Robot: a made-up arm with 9 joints. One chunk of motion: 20 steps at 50 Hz.
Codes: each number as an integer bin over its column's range. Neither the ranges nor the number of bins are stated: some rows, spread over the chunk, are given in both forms.
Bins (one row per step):
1: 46 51 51 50 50 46 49 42 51
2: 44 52 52 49 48 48 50 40 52
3: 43 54 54 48 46 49 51 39 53
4: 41 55 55 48 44 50 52 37 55
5: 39 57 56 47 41 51 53 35 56
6: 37 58 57 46 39 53 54 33 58
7: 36 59 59 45 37 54 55 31 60
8: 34 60 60 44 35 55 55 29 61
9: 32 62 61 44 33 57 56 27 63
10: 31 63 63 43 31 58 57 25 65
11: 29 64 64 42 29 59 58 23 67
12: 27 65 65 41 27 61 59 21 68
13: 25 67 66 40 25 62 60 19 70
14: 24 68 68 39 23 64 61 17 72
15: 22 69 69 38 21 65 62 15 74
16: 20 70 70 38 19 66 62 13 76
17: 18 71 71 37 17 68 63 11 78
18: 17 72 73 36 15 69 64 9 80
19: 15 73 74 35 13 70 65 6 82
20: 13 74 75 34 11 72 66 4 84
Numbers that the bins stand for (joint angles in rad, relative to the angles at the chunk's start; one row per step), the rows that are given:
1: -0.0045 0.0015 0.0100 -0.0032 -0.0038 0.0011 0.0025 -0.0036 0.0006
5: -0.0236 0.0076 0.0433 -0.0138 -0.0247 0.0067 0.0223 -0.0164 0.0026
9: -0.0427 0.0126 0.0767 -0.0244 -0.0433 0.0133 0.0372 -0.0309 0.0055
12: -0.0564 0.0157 0.1033 -0.0351 -0.0573 0.0178 0.0520 -0.0418 0.0075
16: -0.0755 0.0207 0.1367 -0.0457 -0.0759 0.0233 0.0669 -0.0564 0.0107
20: -0.0945 0.0247 0.1700 -0.0598 -0.0944 0.0300 0.0867 -0.0727 0.0139
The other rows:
2: -0.0100 0.0025 0.0167 -0.0068 -0.0085 0.0033 0.0075 -0.0073 0.0010
3: -0.0127 0.0045 0.0300 -0.0103 -0.0131 0.0044 0.0124 -0.0091 0.0014
4: -0.0182 0.0056 0.0367 -0.0103 -0.0178 0.0056 0.0174 -0.0127 0.0022
6: -0.0291 0.0086 0.0500 -0.0174 -0.0294 0.0089 0.0273 -0.0200 0.0034
7: -0.0318 0.0096 0.0633 -0.0209 -0.0340 0.0100 0.0322 -0.0236 0.0042
8: -0.0373 0.0106 0.0700 -0.0244 -0.0387 0.0111 0.0322 -0.0273 0.0046
10: -0.0455 0.0136 0.0900 -0.0280 -0.0480 0.0144 0.0421 -0.0345 0.0063
11: -0.0509 0.0146 0.0967 -0.0315 -0.0526 0.0156 0.0471 -0.0382 0.0071
13: -0.0618 0.0177 0.1100 -0.0386 -0.0619 0.0189 0.0570 -0.0455 0.0083
14: -0.0645 0.0187 0.1233 -0.0421 -0.0666 0.0211 0.0619 -0.0491 0.0091
15: -0.0700 0.0197 0.1300 -0.0457 -0.0712 0.0222 0.0669 -0.0527 0.0099
17: -0.0809 0.0217 0.1433 -0.0492 -0.0805 0.0256 0.0718 -0.0600 0.0115
18: -0.0836 0.0227 0.1567 -0.0527 -0.0852 0.0267 0.0768 -0.0636 0.0123
19: -0.0891 0.0237 0.1633 -0.0563 -0.0898 0.0278 0.0817 -0.0691 0.0131

